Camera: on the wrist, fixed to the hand. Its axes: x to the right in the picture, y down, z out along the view.
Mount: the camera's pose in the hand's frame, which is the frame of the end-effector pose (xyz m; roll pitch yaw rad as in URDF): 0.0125 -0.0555 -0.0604 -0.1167 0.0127 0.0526
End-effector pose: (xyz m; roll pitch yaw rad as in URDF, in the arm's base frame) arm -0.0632 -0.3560 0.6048 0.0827 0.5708 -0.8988
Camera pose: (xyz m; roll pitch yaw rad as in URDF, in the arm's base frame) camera -0.1178 -0.3682 0.5435 0.0004 0.5782 -0.8349
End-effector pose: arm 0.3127 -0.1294 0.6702 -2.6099 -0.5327 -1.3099
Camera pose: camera 0.3216 -0.0960 0.7456 -2.6971 -0.5162 -1.3694
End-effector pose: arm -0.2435 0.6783 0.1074 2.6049 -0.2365 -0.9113
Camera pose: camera -0.1773 0.7212 0.1332 2.4980 -0.2741 -0.9515
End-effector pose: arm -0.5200 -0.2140 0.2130 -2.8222 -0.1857 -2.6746
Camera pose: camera -0.5035 -0.2434 0.2888 -2.9292 -0.1810 -2.7294
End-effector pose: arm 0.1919 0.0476 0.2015 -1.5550 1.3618 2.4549
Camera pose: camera 0.1875 0.1305 0.2006 -1.7469 1.4141 2.3788
